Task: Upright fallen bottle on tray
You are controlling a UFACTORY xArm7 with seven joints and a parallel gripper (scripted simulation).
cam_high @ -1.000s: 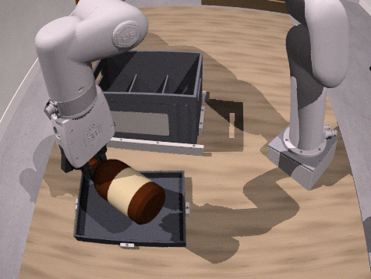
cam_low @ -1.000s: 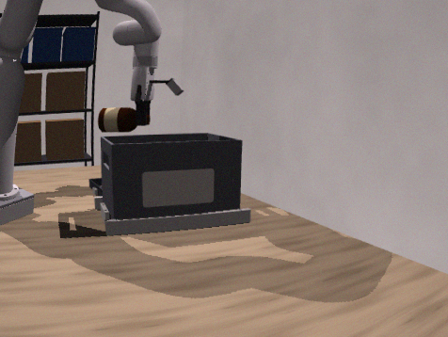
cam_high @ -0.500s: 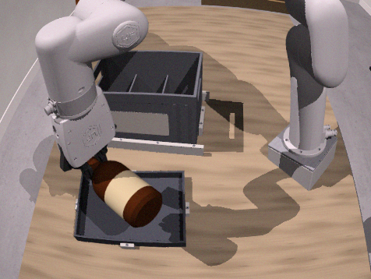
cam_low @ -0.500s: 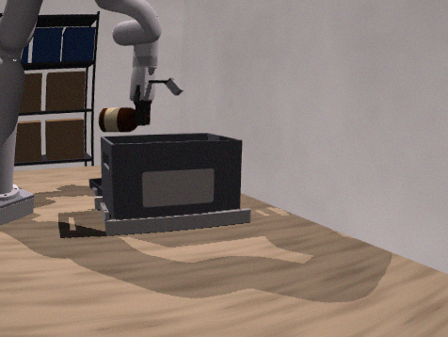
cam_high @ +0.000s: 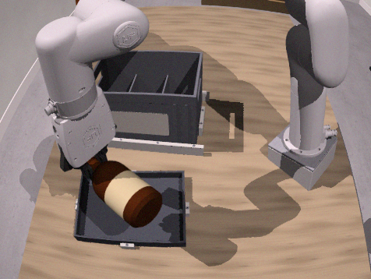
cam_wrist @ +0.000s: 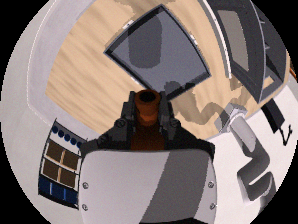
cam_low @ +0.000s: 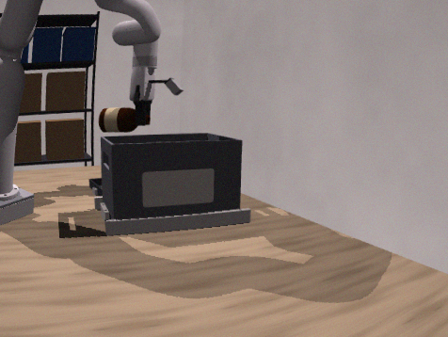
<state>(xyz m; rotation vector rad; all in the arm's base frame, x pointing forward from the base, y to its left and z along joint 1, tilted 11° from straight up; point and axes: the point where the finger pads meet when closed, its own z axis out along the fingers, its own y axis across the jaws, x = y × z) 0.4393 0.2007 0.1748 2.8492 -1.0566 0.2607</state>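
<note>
Now: the brown bottle 40 mm to the left of my hand and 40 mm behind it. Round my hand: dark crate (310 mm to the right, 120 mm below, 60 mm behind); then tray (190 mm below, 30 mm to the right, 30 mm behind).
</note>
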